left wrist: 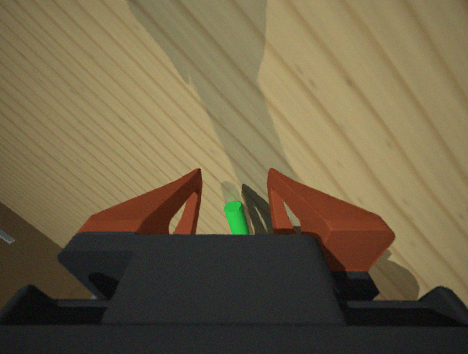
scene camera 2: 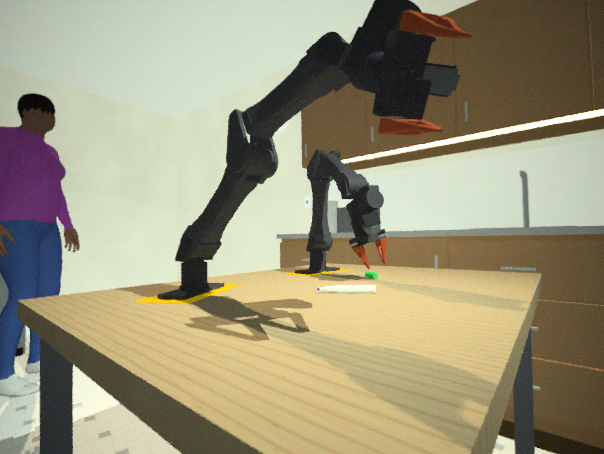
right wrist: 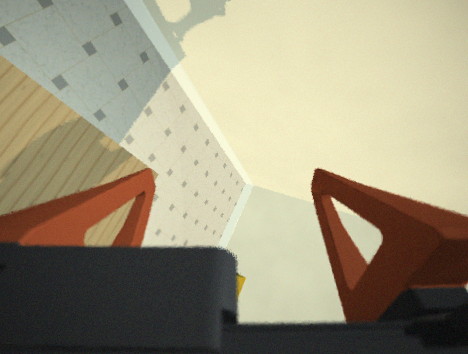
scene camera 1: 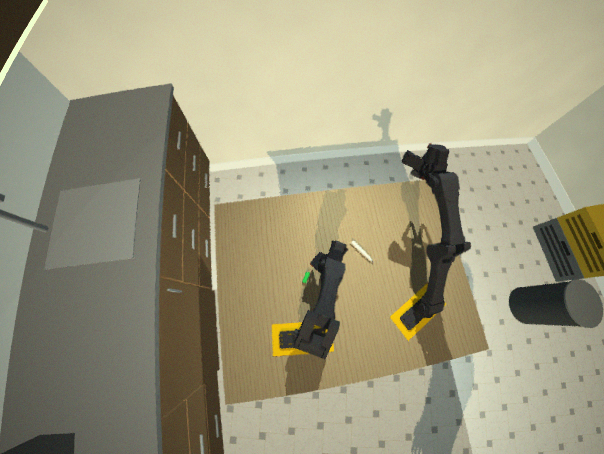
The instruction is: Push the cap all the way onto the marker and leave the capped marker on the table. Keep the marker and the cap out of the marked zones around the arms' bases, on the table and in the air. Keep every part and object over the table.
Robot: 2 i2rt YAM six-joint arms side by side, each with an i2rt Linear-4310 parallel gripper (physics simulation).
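Places are measured from the left arm's base along level axes (x left, y ahead, z down), in metres.
Where they show: left gripper, fingertip midpoint: (left wrist: 234, 176) (scene camera 2: 376, 266) (scene camera 1: 318, 263); right gripper, fingertip midpoint: (scene camera 2: 451, 85) (right wrist: 233, 177); left arm's base, origin of the base link: (scene camera 2: 318, 271); right arm's base, origin of the base link: (scene camera 2: 194, 292) (scene camera 1: 418, 310).
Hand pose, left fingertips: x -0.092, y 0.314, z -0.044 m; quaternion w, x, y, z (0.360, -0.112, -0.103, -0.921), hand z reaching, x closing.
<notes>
Each offset is from my left fingertips to the centre of the thing. Level surfaces: height alone.
The green cap @[dx +0.058, dy -0.055, dz +0.035 m] (scene camera 1: 306, 277) (scene camera 2: 371, 275) (left wrist: 236, 218) lies on its side on the table @[dz +0.044 m] (scene camera 1: 260, 250) (scene camera 2: 150, 350). The white marker @[dx -0.220, dy +0.047, dz +0.035 m] (scene camera 1: 362, 251) (scene camera 2: 350, 289) lies apart from it, uncapped, its blue tip at the left in scene camera 2. My left gripper (scene camera 2: 376, 266) (left wrist: 234, 176) points down just above the cap; its fingers are partly open with nothing between them. In the left wrist view the cap shows below and between the fingertips, its near end hidden by the gripper body. My right gripper (scene camera 2: 456, 83) (right wrist: 233, 177) is wide open and empty, high up.
Yellow outlines mark the zones around the left base @[dx +0.092, dy -0.314, dz +0.043 m] (scene camera 1: 275, 345) and the right base @[dx -0.452, dy -0.247, dz +0.043 m] (scene camera 1: 399, 320). The cap lies outside, nearer the left zone. Brown cabinets (scene camera 1: 187, 240) stand beyond the table's left edge in scene camera 1. A person (scene camera 2: 30, 170) stands at the left in scene camera 2.
</notes>
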